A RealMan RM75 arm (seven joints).
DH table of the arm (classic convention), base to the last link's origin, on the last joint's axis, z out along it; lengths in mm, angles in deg. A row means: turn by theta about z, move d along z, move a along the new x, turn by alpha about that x. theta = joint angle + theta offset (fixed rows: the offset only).
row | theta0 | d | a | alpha
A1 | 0 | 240.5 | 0 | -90
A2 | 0 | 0 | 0 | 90
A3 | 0 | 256 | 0 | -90
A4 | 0 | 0 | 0 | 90
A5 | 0 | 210 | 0 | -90
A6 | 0 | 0 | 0 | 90
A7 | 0 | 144 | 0 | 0
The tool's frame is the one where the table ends.
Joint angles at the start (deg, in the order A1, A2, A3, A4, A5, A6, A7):
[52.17, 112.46, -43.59, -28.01, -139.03, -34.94, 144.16]
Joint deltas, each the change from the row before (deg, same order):
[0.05, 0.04, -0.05, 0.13, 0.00, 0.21, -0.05]
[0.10, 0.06, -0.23, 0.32, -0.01, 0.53, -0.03]
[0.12, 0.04, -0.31, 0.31, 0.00, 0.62, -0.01]
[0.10, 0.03, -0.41, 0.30, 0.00, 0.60, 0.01]
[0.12, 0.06, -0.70, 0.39, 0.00, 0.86, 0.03]
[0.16, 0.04, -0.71, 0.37, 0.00, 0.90, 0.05]
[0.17, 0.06, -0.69, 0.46, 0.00, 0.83, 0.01]
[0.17, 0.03, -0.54, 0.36, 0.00, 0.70, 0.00]
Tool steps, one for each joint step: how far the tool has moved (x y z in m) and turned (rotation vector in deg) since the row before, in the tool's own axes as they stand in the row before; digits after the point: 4 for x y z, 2 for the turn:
[0.0003, 0.0003, 0.0004, 0.06, -0.03, -0.07]
[0.0008, 0.0005, 0.0010, 0.20, -0.05, -0.18]
[0.0003, 0.0005, 0.0009, 0.25, -0.13, -0.24]
[0.0004, 0.0005, 0.0009, 0.26, -0.09, -0.31]
[0.0008, 0.0009, 0.0013, 0.37, -0.10, -0.54]
[0.0002, 0.0010, 0.0012, 0.38, -0.19, -0.57]
[0.0009, 0.0012, 0.0014, 0.32, -0.05, -0.57]
[0.0002, 0.0010, 0.0010, 0.27, -0.12, -0.48]

